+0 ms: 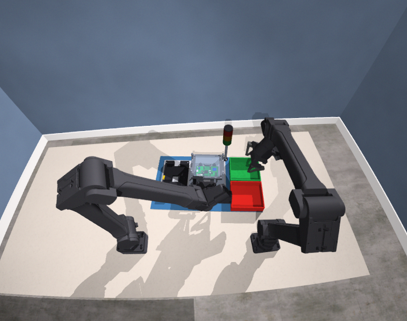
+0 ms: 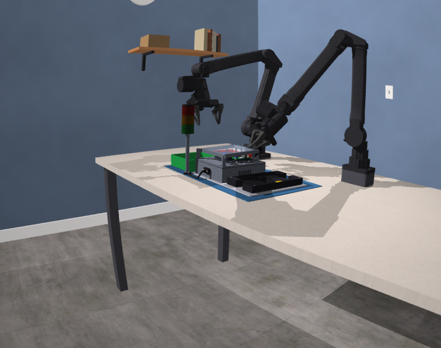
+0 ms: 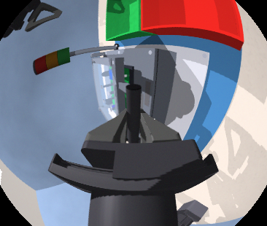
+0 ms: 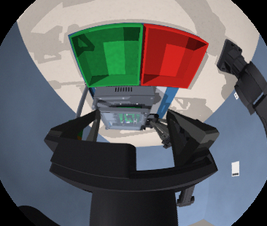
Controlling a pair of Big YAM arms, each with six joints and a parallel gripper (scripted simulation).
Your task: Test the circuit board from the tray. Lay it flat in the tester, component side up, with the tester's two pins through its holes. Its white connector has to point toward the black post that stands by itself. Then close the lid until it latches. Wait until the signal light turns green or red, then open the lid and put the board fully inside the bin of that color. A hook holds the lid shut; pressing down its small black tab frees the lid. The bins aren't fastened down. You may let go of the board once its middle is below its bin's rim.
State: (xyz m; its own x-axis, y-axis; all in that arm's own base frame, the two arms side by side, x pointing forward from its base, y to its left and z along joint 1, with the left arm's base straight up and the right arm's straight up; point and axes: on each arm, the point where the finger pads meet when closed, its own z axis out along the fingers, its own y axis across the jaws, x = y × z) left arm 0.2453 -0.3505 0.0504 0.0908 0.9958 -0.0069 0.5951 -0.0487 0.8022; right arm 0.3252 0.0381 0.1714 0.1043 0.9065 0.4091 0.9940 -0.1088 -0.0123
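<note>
Right now the green circuit board is 80 mm ahead of my left hand and 20 mm below it. From my left hand the other things lie so: red bin 30 mm behind, 190 mm to the right, 80 mm below; green bin 120 mm ahead, 200 mm to the right, 80 mm below; clear lid 90 mm ahead.
</note>
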